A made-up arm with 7 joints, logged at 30 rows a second.
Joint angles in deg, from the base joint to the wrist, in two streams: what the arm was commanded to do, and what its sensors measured. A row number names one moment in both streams.
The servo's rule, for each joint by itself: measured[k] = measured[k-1] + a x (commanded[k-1-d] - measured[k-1]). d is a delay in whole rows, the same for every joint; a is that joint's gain. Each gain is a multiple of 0.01, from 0.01 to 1. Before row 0 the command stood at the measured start. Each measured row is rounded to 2 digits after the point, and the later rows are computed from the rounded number. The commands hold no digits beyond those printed.
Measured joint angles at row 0:
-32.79 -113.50 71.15 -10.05 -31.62 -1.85 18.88
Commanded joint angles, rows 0 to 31:
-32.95 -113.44 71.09 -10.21 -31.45 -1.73 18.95
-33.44 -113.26 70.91 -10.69 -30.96 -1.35 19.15
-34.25 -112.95 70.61 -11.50 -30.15 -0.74 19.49
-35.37 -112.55 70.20 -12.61 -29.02 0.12 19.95
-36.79 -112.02 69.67 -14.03 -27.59 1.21 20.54
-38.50 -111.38 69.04 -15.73 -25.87 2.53 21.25
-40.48 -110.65 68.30 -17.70 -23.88 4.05 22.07
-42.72 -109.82 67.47 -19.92 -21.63 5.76 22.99
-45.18 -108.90 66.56 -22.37 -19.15 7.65 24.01
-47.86 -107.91 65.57 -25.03 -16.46 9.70 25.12
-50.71 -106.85 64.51 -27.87 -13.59 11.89 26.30
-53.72 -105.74 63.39 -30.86 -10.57 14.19 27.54
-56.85 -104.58 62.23 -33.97 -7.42 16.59 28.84
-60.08 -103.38 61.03 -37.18 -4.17 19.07 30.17
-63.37 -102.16 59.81 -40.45 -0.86 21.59 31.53
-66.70 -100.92 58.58 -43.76 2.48 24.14 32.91
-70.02 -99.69 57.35 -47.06 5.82 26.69 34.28
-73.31 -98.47 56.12 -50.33 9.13 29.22 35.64
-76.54 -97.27 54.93 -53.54 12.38 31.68 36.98
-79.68 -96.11 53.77 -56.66 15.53 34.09 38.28
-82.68 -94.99 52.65 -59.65 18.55 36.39 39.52
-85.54 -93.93 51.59 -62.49 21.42 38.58 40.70
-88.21 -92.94 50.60 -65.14 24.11 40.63 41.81
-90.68 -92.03 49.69 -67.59 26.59 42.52 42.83
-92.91 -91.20 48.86 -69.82 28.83 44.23 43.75
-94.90 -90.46 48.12 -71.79 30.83 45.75 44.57
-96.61 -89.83 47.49 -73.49 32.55 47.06 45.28
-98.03 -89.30 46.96 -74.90 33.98 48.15 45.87
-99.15 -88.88 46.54 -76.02 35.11 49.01 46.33
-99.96 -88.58 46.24 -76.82 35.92 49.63 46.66
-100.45 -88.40 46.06 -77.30 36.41 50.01 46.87
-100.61 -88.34 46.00 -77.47 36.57 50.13 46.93
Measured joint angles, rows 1 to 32:
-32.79 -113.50 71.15 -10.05 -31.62 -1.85 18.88
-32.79 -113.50 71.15 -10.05 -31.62 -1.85 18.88
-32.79 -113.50 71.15 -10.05 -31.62 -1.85 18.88
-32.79 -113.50 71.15 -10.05 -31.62 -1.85 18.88
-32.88 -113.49 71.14 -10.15 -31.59 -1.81 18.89
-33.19 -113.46 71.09 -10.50 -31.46 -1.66 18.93
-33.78 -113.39 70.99 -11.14 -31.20 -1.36 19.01
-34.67 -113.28 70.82 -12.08 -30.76 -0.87 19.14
-35.86 -113.12 70.58 -13.33 -30.13 -0.18 19.34
-37.34 -112.89 70.26 -14.87 -29.28 0.71 19.61
-39.10 -112.60 69.85 -16.68 -28.20 1.81 19.95
-41.13 -112.24 69.35 -18.75 -26.89 3.11 20.38
-43.40 -111.81 68.76 -21.07 -25.34 4.61 20.89
-45.90 -111.30 68.09 -23.60 -23.56 6.29 21.48
-48.59 -110.72 67.34 -26.33 -21.57 8.14 22.15
-51.46 -110.07 66.51 -29.23 -19.37 10.14 22.90
-54.48 -109.36 65.61 -32.26 -16.98 12.27 23.73
-57.62 -108.58 64.65 -35.41 -14.42 14.51 24.63
-60.84 -107.75 63.63 -38.64 -11.71 16.85 25.60
-64.12 -106.86 62.57 -41.92 -8.87 19.26 26.62
-67.42 -105.93 61.47 -45.21 -5.93 21.71 27.69
-70.72 -104.96 60.35 -48.49 -2.92 24.19 28.80
-73.98 -103.96 59.21 -51.72 0.14 26.66 29.95
-77.17 -102.94 58.07 -54.88 3.22 29.11 31.12
-80.26 -101.91 56.93 -57.93 6.29 31.51 32.30
-83.22 -100.87 55.81 -60.85 9.32 33.84 33.48
-86.01 -99.84 54.72 -63.60 12.28 36.08 34.65
-88.63 -98.82 53.66 -66.15 15.14 38.21 35.80
-91.03 -97.83 52.65 -68.50 17.88 40.20 36.91
-93.20 -96.87 51.70 -70.61 20.47 42.03 37.98
-95.11 -95.95 50.82 -72.45 22.89 43.69 39.00
-96.75 -95.09 50.01 -74.02 25.11 45.16 39.96
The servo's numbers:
d 4
a 0.56 0.13 0.21 0.64 0.20 0.33 0.14

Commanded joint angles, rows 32 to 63:
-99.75 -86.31 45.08 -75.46 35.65 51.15 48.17
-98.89 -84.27 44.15 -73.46 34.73 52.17 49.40
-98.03 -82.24 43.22 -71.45 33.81 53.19 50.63
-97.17 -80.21 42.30 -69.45 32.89 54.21 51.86
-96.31 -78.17 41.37 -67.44 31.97 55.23 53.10
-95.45 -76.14 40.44 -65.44 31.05 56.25 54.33
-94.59 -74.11 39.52 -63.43 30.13 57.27 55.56
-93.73 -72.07 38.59 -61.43 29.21 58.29 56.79
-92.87 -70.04 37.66 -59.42 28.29 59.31 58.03
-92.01 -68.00 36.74 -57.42 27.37 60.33 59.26
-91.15 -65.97 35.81 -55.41 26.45 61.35 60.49
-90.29 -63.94 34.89 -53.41 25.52 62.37 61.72
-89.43 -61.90 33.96 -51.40 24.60 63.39 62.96
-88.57 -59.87 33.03 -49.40 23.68 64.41 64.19
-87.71 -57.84 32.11 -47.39 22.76 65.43 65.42
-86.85 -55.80 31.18 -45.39 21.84 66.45 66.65
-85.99 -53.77 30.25 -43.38 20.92 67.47 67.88
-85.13 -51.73 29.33 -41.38 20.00 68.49 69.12
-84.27 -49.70 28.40 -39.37 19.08 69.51 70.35
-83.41 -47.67 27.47 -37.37 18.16 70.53 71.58
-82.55 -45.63 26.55 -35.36 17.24 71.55 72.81
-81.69 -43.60 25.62 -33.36 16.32 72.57 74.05
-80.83 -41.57 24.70 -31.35 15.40 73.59 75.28
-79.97 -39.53 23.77 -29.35 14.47 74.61 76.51
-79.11 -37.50 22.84 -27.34 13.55 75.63 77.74
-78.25 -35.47 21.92 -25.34 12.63 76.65 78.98
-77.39 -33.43 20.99 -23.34 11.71 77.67 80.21
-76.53 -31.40 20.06 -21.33 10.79 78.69 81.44
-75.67 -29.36 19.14 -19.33 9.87 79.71 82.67
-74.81 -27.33 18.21 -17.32 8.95 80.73 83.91
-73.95 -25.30 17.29 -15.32 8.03 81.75 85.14
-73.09 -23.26 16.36 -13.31 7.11 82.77 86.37
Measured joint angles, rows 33 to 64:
-98.09 -94.28 49.28 -75.30 27.11 46.43 40.85
-99.14 -93.54 48.64 -76.27 28.87 47.49 41.66
-99.87 -92.87 48.10 -76.93 30.38 48.32 42.39
-100.28 -92.28 47.66 -77.28 31.62 48.92 43.03
-99.98 -91.50 47.12 -76.12 32.43 49.66 43.75
-99.37 -90.56 46.50 -74.42 32.89 50.49 44.54
-98.62 -89.48 45.81 -72.52 33.07 51.38 45.39
-97.81 -88.27 45.07 -70.56 33.03 52.31 46.30
-96.97 -86.96 44.29 -68.56 32.82 53.27 47.25
-96.12 -85.55 43.48 -66.56 32.47 54.25 48.24
-95.26 -84.06 42.65 -64.56 32.00 55.25 49.26
-94.40 -82.50 41.80 -62.56 31.44 56.25 50.31
-93.54 -80.88 40.93 -60.55 30.81 57.26 51.39
-92.68 -79.21 40.05 -58.55 30.12 58.27 52.49
-91.82 -77.49 39.16 -56.54 29.39 59.29 53.61
-90.96 -75.73 38.26 -54.54 28.62 60.31 54.75
-90.10 -73.93 37.36 -52.53 27.82 61.33 55.90
-89.24 -72.10 36.45 -50.53 26.99 62.35 57.06
-88.38 -70.25 35.54 -48.52 26.14 63.37 58.23
-87.52 -68.37 34.62 -46.52 25.28 64.39 59.41
-86.66 -66.47 33.70 -44.51 24.41 65.41 60.60
-85.80 -64.55 32.78 -42.51 23.53 66.43 61.79
-84.94 -62.62 31.86 -40.50 22.64 67.45 62.99
-84.08 -60.68 30.94 -38.50 21.74 68.47 64.19
-83.22 -58.72 30.02 -36.49 20.84 69.49 65.40
-82.36 -56.75 29.10 -34.49 19.94 70.51 66.61
-81.50 -54.78 28.18 -32.48 19.03 71.53 67.82
-80.64 -52.80 27.25 -30.48 18.12 72.55 69.04
-79.78 -50.81 26.32 -28.47 17.21 73.57 70.26
-78.92 -48.82 25.40 -26.47 16.29 74.59 71.48
-78.06 -46.82 24.47 -24.47 15.37 75.61 72.70
-77.20 -44.82 23.54 -22.46 14.45 76.63 73.92

